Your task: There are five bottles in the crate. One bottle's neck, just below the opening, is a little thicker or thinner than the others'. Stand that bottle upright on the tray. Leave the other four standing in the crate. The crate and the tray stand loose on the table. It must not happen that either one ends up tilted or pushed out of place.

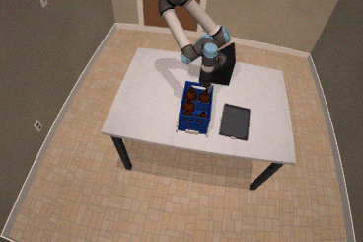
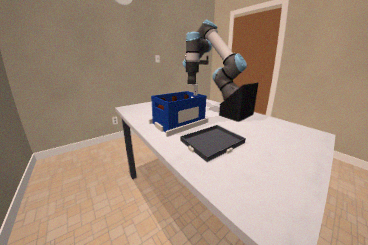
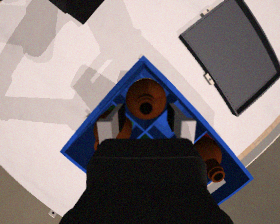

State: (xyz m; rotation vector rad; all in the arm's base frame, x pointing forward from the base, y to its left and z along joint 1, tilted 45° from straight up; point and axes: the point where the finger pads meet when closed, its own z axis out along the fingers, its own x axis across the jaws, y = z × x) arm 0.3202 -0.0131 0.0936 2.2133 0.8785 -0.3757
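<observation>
My gripper is now 90 mm short of the blue crate, 50 mm to the left of it and 120 mm above it. The rest, counted from my hand: dark tray (100 mm ahead, 230 mm to the left, 190 mm below); then bottle (170 mm ahead, 100 mm to the right, 110 mm below).
</observation>
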